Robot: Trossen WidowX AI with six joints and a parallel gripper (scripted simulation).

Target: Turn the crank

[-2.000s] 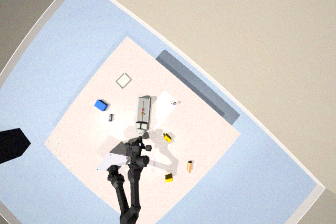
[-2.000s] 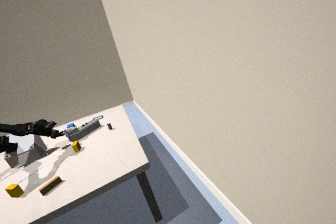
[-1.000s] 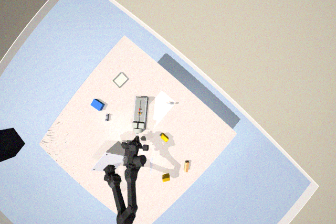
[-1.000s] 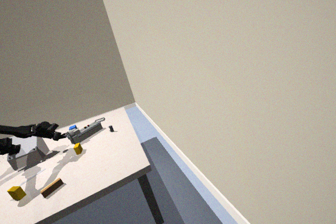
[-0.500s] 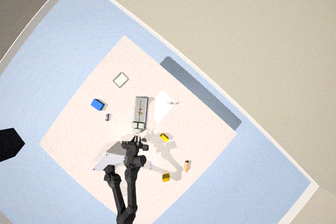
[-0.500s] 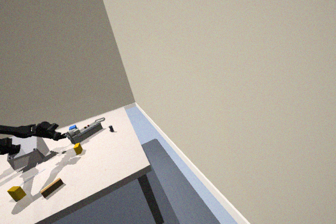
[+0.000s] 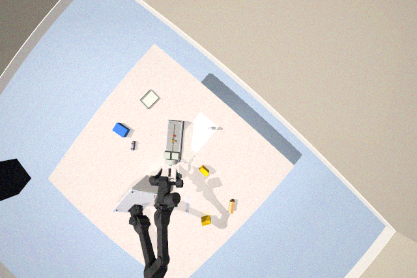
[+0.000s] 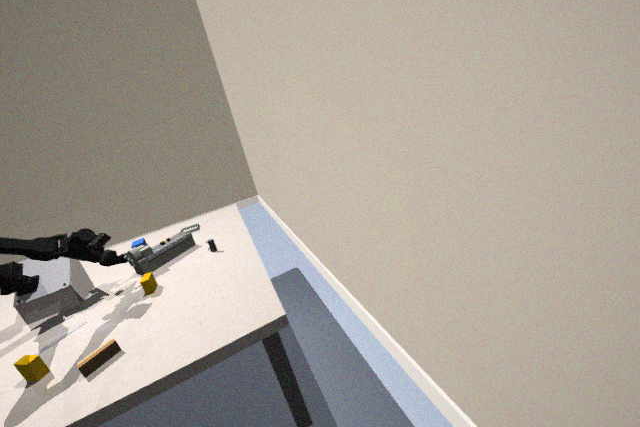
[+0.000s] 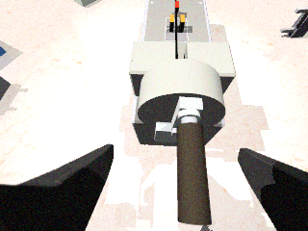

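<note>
My gripper tip is now 10 mm below the crank and 10 mm short of it. Also, from my gripper tip: blue block 410 mm to the left, 90 mm behind, 80 mm below; then dark brown crank handle 20 mm above, 10 mm to the right, 10 mm behind; then red pointer 150 mm ahead, 130 mm to the left, 20 mm below.
</note>
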